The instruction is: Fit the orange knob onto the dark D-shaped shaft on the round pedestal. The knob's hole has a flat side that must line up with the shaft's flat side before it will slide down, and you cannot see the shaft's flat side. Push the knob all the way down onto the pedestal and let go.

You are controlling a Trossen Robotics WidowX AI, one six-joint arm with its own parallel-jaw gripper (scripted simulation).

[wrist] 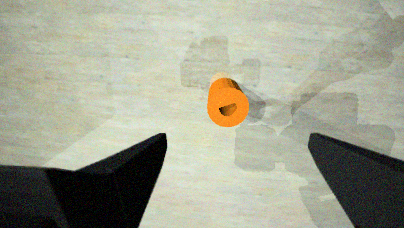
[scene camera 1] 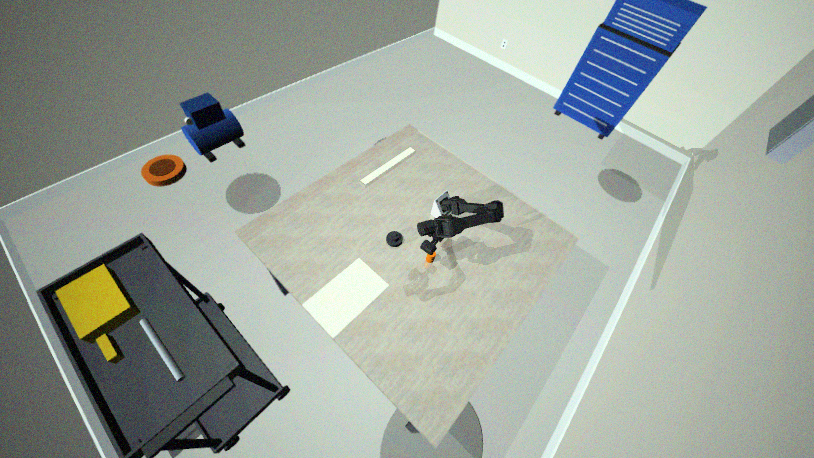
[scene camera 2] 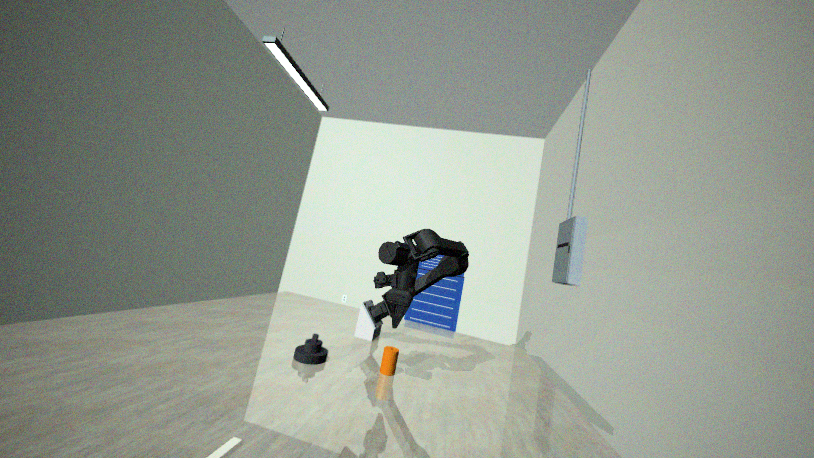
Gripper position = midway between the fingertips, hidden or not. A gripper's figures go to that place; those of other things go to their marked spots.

Scene:
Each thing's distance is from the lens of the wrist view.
gripper (wrist: 236,140): 11 cm
orange knob (wrist: 227,106): 20 cm

